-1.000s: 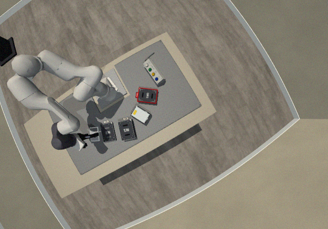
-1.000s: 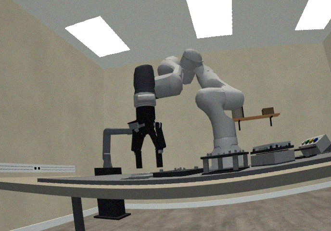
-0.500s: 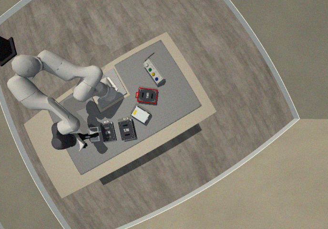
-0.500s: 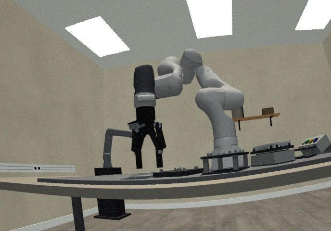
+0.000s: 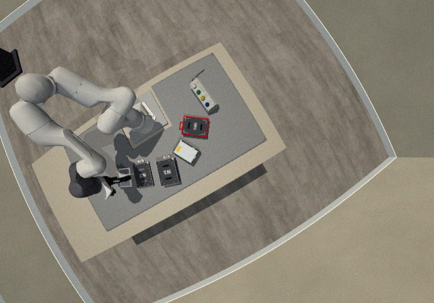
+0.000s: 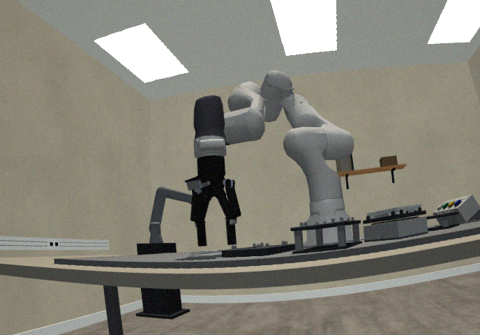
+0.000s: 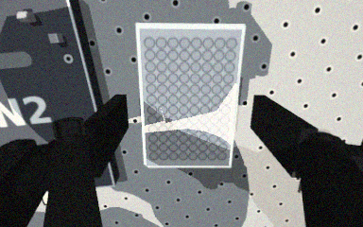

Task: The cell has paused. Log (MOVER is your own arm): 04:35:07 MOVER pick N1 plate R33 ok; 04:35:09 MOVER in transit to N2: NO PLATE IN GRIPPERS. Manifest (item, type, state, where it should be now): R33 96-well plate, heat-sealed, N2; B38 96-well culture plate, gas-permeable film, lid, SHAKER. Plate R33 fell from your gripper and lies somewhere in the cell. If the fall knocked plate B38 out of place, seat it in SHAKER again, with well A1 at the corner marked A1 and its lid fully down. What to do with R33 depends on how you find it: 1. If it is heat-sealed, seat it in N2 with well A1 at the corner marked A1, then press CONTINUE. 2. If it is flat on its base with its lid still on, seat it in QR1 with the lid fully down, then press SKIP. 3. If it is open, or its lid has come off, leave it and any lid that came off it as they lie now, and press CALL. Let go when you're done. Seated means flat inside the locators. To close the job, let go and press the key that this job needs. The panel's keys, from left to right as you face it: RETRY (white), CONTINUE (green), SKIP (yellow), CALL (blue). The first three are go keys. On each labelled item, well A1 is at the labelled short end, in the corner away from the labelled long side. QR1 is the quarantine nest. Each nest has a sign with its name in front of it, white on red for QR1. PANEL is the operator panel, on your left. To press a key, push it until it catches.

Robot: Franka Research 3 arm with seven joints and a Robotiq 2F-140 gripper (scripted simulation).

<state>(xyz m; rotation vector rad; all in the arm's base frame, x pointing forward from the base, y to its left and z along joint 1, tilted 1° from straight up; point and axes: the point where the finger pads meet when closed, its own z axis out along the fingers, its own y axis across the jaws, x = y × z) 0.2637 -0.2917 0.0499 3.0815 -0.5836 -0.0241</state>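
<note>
My hand is 4 cm above the flat white plate. Round my hand: QR1 nest (59 cm to the left, 7 cm behind, 2 cm below).
</note>
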